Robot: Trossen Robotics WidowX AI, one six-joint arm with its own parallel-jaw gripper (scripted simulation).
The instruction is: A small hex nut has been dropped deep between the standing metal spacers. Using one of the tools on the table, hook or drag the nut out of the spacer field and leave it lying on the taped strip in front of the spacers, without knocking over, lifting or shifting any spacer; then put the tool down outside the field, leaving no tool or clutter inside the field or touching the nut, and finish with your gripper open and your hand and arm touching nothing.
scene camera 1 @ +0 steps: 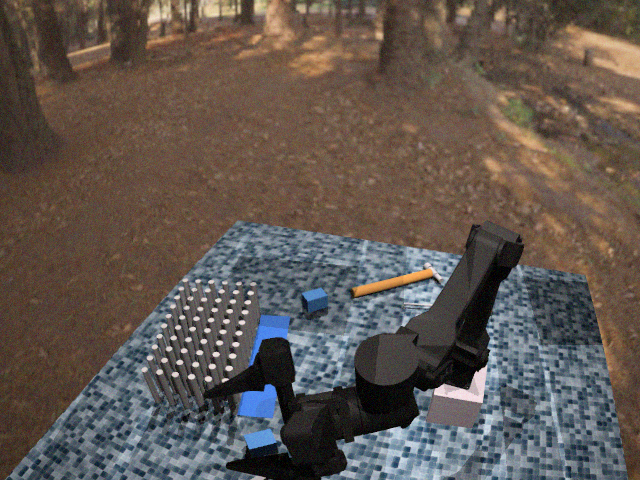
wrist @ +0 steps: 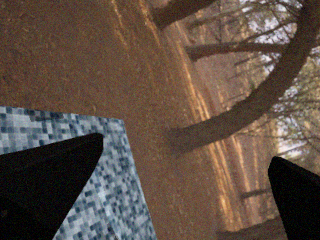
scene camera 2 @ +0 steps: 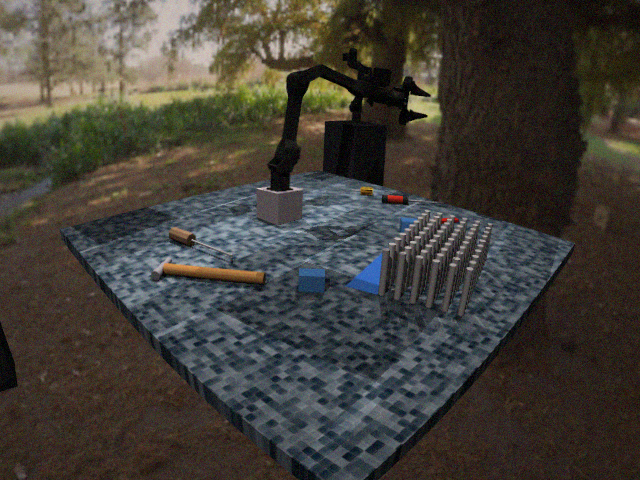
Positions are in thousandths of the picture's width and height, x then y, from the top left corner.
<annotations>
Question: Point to a wooden-handled hammer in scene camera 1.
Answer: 670, 568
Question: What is the gripper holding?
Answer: Nothing.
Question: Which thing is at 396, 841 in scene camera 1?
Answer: A blue taped strip.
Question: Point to a wooden-handled hammer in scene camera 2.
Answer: At 262, 557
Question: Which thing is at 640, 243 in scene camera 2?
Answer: The gripper.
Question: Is the gripper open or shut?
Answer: Open.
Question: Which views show the gripper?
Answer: Scene camera 1, the wrist view and scene camera 2: all of them.
</annotations>
